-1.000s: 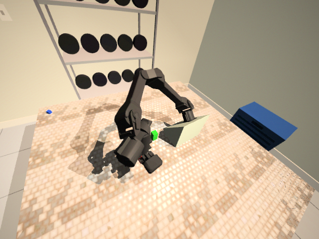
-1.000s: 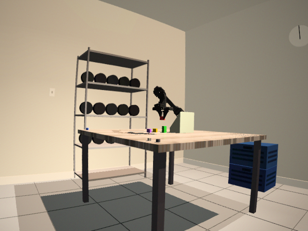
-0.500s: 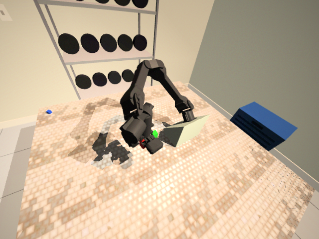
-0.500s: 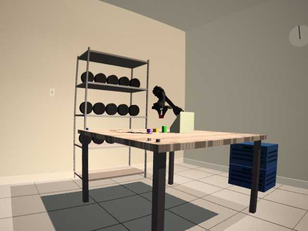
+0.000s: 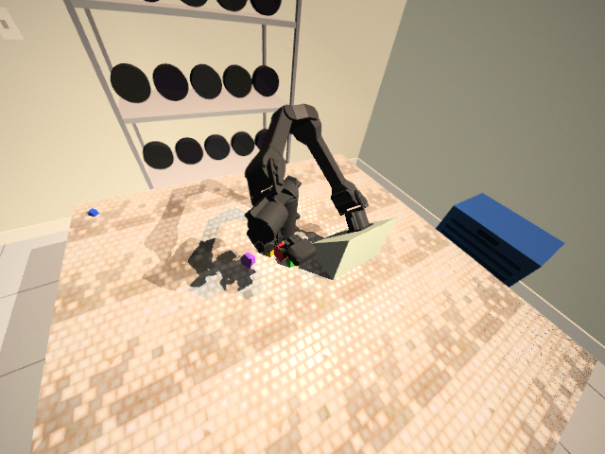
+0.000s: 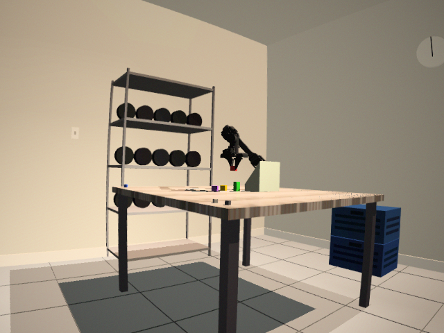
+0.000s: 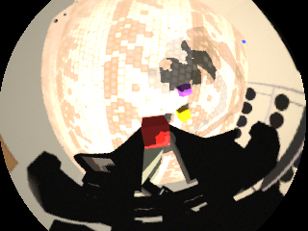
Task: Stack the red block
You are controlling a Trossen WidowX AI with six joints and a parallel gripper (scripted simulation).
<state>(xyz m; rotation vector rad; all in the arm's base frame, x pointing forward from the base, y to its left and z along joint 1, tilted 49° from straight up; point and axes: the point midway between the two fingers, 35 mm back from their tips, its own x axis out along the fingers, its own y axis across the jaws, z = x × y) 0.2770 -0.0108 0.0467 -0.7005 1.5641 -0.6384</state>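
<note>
Now: gripper tip 120 mm to the left of the yellow block, 120 mm above it and 30 mm past it. Round my gripper tip: small blue block (600 mm to the right, 440 mm ahead, 130 mm below); then red block (10 mm above); then purple block (130 mm below, 110 mm to the right, 50 mm ahead).
</note>
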